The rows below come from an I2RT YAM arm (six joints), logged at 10 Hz.
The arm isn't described. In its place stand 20 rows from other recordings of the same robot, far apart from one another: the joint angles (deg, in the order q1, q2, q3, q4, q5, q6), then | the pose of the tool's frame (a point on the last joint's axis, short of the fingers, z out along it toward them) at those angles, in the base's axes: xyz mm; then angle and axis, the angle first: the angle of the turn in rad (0 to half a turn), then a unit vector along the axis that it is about.
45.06 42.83 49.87 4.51 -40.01 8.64 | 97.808 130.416 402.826 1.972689 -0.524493 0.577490 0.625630
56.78 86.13 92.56 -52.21 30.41 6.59 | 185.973 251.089 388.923 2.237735 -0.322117 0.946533 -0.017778
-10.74 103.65 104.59 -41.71 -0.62 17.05 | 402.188 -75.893 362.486 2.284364 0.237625 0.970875 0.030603
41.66 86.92 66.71 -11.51 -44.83 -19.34 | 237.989 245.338 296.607 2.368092 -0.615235 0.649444 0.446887
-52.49 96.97 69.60 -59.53 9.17 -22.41 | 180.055 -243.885 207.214 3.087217 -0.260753 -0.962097 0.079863
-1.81 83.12 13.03 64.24 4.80 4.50 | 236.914 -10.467 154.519 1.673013 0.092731 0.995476 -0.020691
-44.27 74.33 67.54 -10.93 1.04 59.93 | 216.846 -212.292 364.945 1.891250 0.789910 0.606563 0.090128
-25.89 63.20 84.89 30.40 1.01 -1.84 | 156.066 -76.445 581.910 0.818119 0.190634 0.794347 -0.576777
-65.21 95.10 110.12 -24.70 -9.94 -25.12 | 161.581 -335.198 479.560 2.094493 0.240724 0.847991 -0.472190
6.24 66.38 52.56 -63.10 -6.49 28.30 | 189.645 24.784 248.590 2.957549 0.184225 0.978952 0.087832
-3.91 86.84 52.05 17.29 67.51 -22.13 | 321.450 -54.939 260.239 2.366244 0.235747 0.771295 -0.591208
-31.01 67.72 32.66 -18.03 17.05 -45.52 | 183.009 -122.185 179.787 2.822808 -0.072839 0.948531 -0.308192
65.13 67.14 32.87 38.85 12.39 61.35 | 117.165 234.595 277.077 2.331047 0.062036 0.736212 0.673901
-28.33 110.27 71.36 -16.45 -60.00 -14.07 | 359.654 -158.871 178.429 2.290128 -0.049504 0.921057 0.386269
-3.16 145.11 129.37 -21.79 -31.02 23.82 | 571.656 -13.186 192.134 2.370554 0.093545 0.936812 0.337096
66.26 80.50 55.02 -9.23 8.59 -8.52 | 130.948 284.535 260.466 2.236591 -0.565732 0.803844 0.183799
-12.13 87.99 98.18 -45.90 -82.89 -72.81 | 305.540 -29.536 433.972 1.726530 -0.786301 0.556773 0.267832
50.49 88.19 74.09 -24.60 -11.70 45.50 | 216.375 273.739 307.813 2.698184 -0.085202 0.916420 0.391044
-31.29 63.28 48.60 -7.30 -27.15 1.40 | 223.356 -116.739 305.711 1.915169 0.123236 0.990657 0.058409
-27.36 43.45 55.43 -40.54 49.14 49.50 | 112.855 -88.714 358.096 2.037153 0.766244 0.564317 -0.307273
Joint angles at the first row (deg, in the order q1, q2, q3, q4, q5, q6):
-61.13, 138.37, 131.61, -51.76, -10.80, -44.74
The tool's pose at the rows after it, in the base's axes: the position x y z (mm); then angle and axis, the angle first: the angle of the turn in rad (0 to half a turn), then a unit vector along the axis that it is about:
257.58 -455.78 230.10 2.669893 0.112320 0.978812 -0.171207
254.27 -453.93 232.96 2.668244 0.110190 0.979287 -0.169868
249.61 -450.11 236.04 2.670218 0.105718 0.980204 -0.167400
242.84 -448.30 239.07 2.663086 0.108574 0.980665 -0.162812
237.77 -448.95 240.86 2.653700 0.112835 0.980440 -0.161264
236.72 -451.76 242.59 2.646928 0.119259 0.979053 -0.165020
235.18 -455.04 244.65 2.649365 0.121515 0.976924 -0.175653
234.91 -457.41 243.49 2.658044 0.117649 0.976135 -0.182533
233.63 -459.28 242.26 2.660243 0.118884 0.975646 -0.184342
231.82 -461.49 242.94 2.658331 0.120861 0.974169 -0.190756
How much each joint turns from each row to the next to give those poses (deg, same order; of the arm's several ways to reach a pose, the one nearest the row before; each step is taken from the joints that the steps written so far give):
-0.10, -0.51, -0.20, 0.07, 0.37, -0.42
-0.25, -0.98, -1.07, -0.03, -0.35, -0.41
-0.27, -1.63, -2.09, 0.06, -0.35, -0.74
-0.64, -1.38, -1.67, 0.04, -0.86, -0.10
-0.59, -0.60, -0.68, 0.20, -0.69, 0.12
-0.24, 0.38, 0.93, 0.07, 0.00, 0.59
-0.27, 0.32, 0.83, 0.35, 0.70, -0.09
-0.11, 0.45, 0.47, 0.27, 0.65, -0.70
-0.21, 0.28, 0.19, 0.16, 0.13, -0.09
-0.27, 0.05, 0.09, 0.59, 0.23, -0.02

